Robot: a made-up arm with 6 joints.
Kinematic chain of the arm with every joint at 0, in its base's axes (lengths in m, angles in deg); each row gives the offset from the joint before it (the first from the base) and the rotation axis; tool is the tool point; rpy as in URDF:
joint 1: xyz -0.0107 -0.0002 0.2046 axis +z
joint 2: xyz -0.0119 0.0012 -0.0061 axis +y
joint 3: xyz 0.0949 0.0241 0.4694 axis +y
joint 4: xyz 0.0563 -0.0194 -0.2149 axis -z
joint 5: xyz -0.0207 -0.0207 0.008 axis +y
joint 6: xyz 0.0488 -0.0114 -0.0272 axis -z
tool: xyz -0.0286 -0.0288 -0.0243 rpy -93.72 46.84 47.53
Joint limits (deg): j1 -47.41..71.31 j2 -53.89..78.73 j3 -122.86..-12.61 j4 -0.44..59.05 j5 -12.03..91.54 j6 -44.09..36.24
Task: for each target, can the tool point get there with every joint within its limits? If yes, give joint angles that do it. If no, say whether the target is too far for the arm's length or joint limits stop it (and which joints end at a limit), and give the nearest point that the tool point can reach.
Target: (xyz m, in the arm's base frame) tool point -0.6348 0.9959 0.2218
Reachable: no: too far | nearest point 0.1447 0.6096 0.2182 | short by 0.870 m
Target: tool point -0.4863 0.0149 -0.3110
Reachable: no: joint limits stop it (at a limit: joint 1, joint 2, joint 4, joint 6) | nearest point 0.0513 0.2574 0.0266 | short by 0.680 m
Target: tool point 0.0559 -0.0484 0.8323
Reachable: yes | joints 0.65 -26.33 -102.54 53.48 7.98 -36.58
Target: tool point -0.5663 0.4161 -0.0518
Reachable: no: joint limits stop it (at a limit: joint 1, joint 2, joint 4, joint 6) | nearest point 0.0441 0.3094 0.0421 | short by 0.627 m
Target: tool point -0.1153 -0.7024 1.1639
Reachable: no: too far | nearest point -0.0774 -0.4051 0.8145 | short by 0.460 m
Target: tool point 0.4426 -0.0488 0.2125
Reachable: yes | joints -3.39 43.81 -62.59 48.08 39.33 -25.29
